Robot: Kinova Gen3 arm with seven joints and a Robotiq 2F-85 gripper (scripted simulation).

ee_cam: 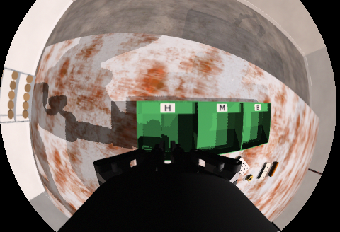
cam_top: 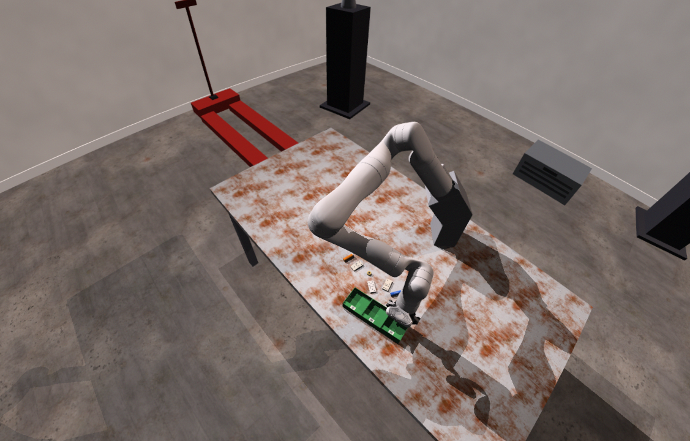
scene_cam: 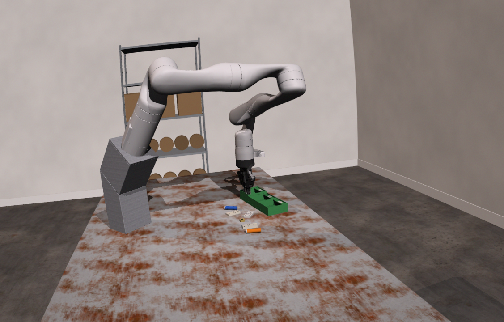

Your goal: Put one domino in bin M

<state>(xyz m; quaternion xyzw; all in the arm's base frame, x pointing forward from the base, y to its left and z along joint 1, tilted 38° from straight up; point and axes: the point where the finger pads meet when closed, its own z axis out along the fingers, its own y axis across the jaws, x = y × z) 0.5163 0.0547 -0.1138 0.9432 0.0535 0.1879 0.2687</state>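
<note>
Now: hand 270 mm to the left of the white domino, 120 mm past it and 30 mm above it. The rest, counted from my hand: blue cylinder 100 mm behind, 60 mm to the right, 30 mm below; yellow nut 200 mm to the right, 120 mm behind, 30 mm below; green bin 80 mm to the right, 30 mm ahead, 20 mm below.
</note>
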